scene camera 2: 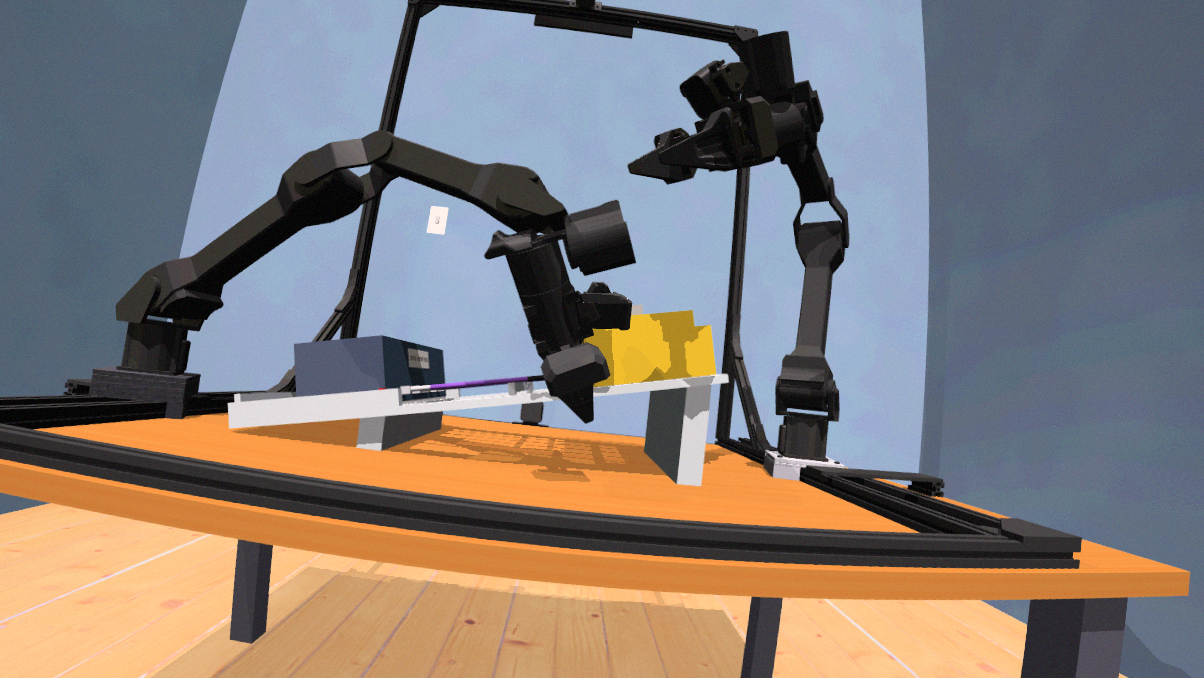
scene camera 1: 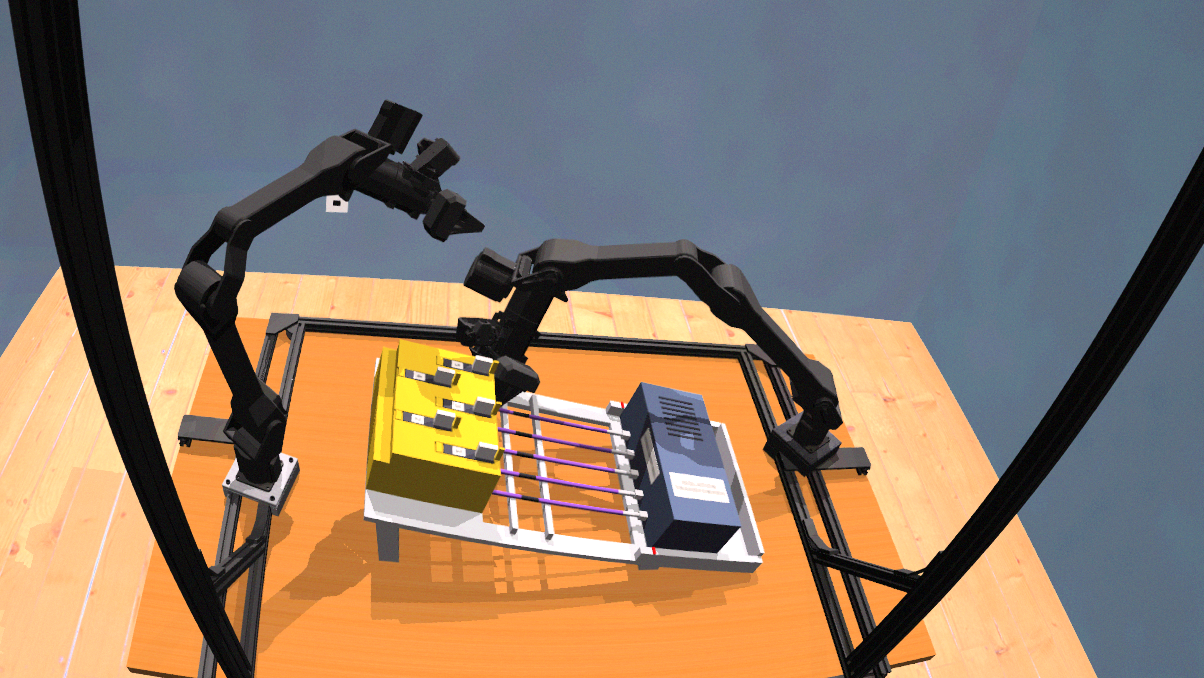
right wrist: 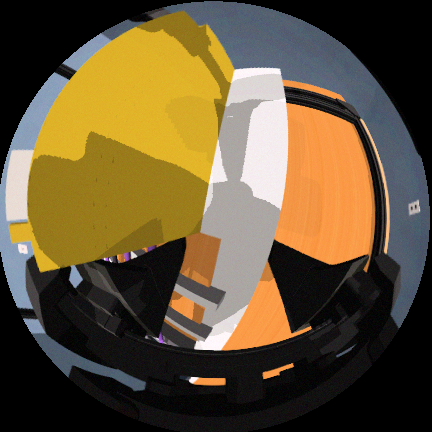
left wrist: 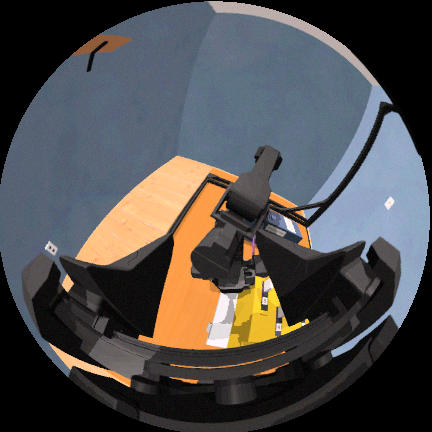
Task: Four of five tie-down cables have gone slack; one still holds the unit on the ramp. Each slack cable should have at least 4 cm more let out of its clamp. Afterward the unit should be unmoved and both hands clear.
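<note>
The dark blue unit rests at the low end of the white ramp. Several purple cables run from it to the yellow clamp housing at the high end, where grey-tipped levers stand on top. I cannot tell slack from taut. My right gripper is open and empty at the housing's far cable-side corner, beside the ramp's side rail. My left gripper is open and empty, high above the housing.
Two crossbars span the ramp under the cables. A black metal frame runs around the orange table top. Black uprights rise at both sides in scene camera 1. The right forearm reaches over the ramp's far side.
</note>
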